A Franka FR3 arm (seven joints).
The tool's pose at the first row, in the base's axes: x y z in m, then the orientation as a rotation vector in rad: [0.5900, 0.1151, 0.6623, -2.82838, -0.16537, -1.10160]
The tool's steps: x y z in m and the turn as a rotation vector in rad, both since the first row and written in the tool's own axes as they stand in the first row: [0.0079, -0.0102, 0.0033, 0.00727, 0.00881, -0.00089]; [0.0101, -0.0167, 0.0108, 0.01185, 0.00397, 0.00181]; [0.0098, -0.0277, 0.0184, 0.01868, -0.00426, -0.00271]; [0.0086, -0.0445, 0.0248, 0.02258, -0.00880, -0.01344]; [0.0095, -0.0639, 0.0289, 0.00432, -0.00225, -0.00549]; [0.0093, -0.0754, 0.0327, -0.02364, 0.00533, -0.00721]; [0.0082, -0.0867, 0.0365, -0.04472, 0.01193, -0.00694]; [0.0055, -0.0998, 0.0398, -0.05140, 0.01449, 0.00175]
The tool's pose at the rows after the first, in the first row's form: [0.5966, 0.1261, 0.6658, -2.81693, -0.16959, -1.11118]; [0.6023, 0.1337, 0.6622, -2.81521, -0.16842, -1.10210]; [0.6056, 0.1456, 0.6570, -2.81513, -0.17894, -1.08885]; [0.6067, 0.1630, 0.6524, -2.81673, -0.19655, -1.08308]; [0.6074, 0.1828, 0.6511, -2.82718, -0.17558, -1.09784]; [0.6082, 0.1946, 0.6488, -2.84751, -0.16333, -1.11984]; [0.6084, 0.2063, 0.6459, -2.86182, -0.15159, -1.13747]; [0.6068, 0.2195, 0.6424, -2.86401, -0.13532, -1.14196]
